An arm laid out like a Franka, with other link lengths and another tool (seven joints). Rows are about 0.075 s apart.
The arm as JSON. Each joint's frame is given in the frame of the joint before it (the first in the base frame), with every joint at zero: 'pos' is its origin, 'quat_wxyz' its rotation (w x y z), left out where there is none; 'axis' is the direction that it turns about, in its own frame. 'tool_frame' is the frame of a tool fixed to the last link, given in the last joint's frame.
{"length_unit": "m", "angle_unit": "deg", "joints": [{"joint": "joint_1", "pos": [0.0, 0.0, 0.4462], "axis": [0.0, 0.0, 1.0]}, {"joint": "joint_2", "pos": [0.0, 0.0, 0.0], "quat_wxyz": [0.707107, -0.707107, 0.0, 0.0], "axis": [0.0, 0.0, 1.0]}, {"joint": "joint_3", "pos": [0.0, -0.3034, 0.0], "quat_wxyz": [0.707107, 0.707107, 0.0, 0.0], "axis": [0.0, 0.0, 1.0]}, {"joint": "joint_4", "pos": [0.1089, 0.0, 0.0], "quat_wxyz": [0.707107, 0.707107, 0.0, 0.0], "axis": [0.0, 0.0, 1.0]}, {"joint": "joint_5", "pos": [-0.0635, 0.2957, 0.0], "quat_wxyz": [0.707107, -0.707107, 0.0, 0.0], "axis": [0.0, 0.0, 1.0]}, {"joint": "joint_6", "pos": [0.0, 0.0, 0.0], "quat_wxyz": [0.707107, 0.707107, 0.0, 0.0], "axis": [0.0, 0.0, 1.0]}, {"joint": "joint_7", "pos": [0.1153, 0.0, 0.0], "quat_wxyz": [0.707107, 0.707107, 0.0, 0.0], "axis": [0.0, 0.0, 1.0]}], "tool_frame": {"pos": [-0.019, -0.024, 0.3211], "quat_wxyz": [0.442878, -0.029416, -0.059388, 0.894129]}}
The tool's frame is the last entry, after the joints.
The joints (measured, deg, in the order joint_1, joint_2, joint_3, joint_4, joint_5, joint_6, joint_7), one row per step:
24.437, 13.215, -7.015, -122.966, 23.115, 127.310, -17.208
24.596, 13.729, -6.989, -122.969, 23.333, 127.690, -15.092
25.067, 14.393, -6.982, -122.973, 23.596, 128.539, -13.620
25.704, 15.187, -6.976, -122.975, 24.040, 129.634, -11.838
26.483, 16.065, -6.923, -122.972, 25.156, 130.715, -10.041
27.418, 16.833, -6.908, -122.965, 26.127, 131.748, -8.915
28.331, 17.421, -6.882, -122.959, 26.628, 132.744, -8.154
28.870, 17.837, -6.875, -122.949, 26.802, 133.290, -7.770
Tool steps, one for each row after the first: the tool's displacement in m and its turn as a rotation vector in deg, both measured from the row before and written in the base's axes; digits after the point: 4 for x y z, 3 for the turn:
0.0003, 0.0022, -0.0039, -0.460, 0.654, -2.082
0.0011, 0.0040, -0.0050, -0.376, 0.185, -1.324
0.0015, 0.0056, -0.0058, -0.371, 0.166, -1.651
0.0004, 0.0089, -0.0058, 0.017, 0.395, -1.984
-0.0004, 0.0091, -0.0051, 0.066, 0.153, -1.118
-0.0003, 0.0077, -0.0041, -0.084, -0.153, -0.423
-0.0007, 0.0039, -0.0031, -0.147, -0.039, -0.093

